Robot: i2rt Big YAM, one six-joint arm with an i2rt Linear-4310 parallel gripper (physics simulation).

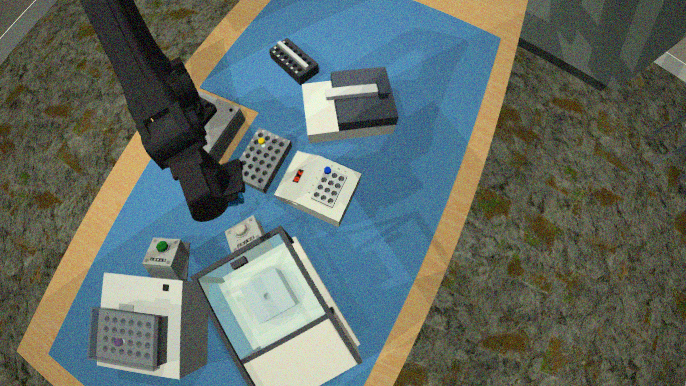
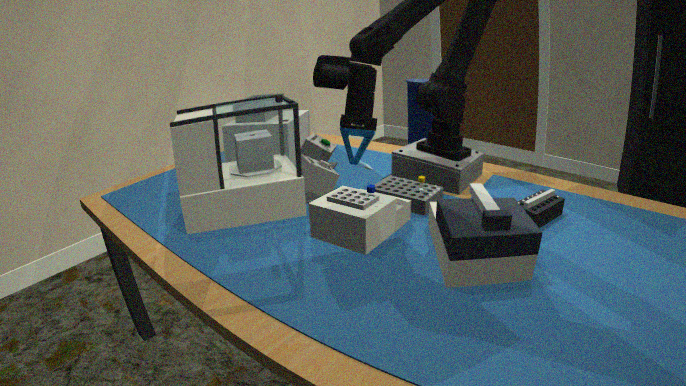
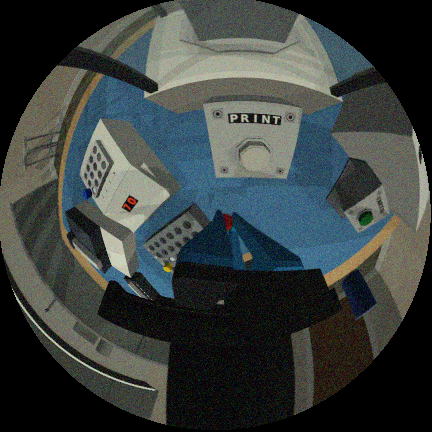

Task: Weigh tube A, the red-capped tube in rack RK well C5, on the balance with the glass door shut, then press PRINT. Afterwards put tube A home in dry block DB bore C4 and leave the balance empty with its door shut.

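Frame: origin at the arm's base, x left, y up, z ahead, level; centimetres.
Seen in the pictures: gripper, fingertip midpoint: [image 1: 240, 201] [image 2: 353, 164] [image 3: 224, 216]; arm's base, link origin: [image 2: 444, 152].
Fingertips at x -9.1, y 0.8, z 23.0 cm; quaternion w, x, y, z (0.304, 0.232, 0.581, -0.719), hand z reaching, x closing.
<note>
Pixels of each thing's top centre, then the offset from my fingertips to it. "spot": a spot on its surface instead.
- PRINT button, top centre: [image 3: 256, 155] [image 1: 239, 229] dx -4.9, dy +0.9, dz +3.6 cm
- glass balance, top centre: [image 1: 255, 295] [image 2: 251, 98] dx -11.6, dy +15.6, dz +16.1 cm
- Dry block DB, top centre: [image 3: 101, 185] [image 2: 362, 190] [image 1: 316, 181] dx +11.6, dy +0.4, dz +11.1 cm
- blue-capped tube, top centre: [image 2: 371, 186] [image 3: 84, 194] [image 1: 327, 169] dx +14.3, dy +2.1, dz +12.1 cm
- grey rack RK, top centre: [image 3: 178, 250] [image 2: 406, 187] [image 1: 260, 157] dx +10.9, dy -3.6, dz -3.5 cm
- yellow-capped tube, top centre: [image 3: 166, 269] [image 2: 421, 177] [image 1: 261, 140] dx +13.7, dy -1.2, dz -4.7 cm
- white unit, surface spot: [image 1: 142, 290] spot: dx -25.1, dy +6.9, dz -4.4 cm
- grey rack with a purple cap, top centre: [image 1: 119, 335] [image 2: 260, 97] dx -32.1, dy +12.4, dz -0.9 cm
- dark-lidded device, top centre: [image 2: 483, 192] [image 1: 348, 89] [image 3: 83, 256] dx +32.0, dy +3.6, dz +6.5 cm
- small black rack, top centre: [image 2: 540, 195] [image 1: 292, 53] [image 3: 138, 295] dx +37.9, dy -1.8, dz -13.3 cm
My gripper [image 1: 240, 199] [image 2: 354, 162] [image 3: 224, 216] is shut on the red-capped tube; its red cap [image 3: 228, 222] shows between the blue fingertips, and its pale body [image 2: 367, 166] sticks out sideways. It hangs in front of the PRINT button [image 1: 242, 229] [image 3: 255, 156]. The glass balance [image 1: 302, 360] [image 2: 242, 207] [image 3: 240, 90] stands behind that button; its pan looks empty and I cannot tell the door's state. Dry block DB [image 1: 295, 192] [image 2: 337, 230] [image 3: 117, 185] reads 70 and holds a blue-capped tube [image 1: 327, 170] [image 2: 371, 188]. The grey rack RK [image 1: 278, 167] [image 2: 420, 206] holds a yellow-capped tube [image 1: 261, 141] [image 2: 421, 178].
A box with a green button [image 1: 161, 246] [image 2: 325, 142] [image 3: 366, 218] stands beside the balance. A white unit [image 1: 142, 290] bears a grey rack with a purple cap [image 1: 118, 342]. A dark-lidded device [image 1: 365, 105] [image 2: 490, 240] and a small black rack [image 1: 295, 65] [image 2: 547, 210] stand farther off.
</note>
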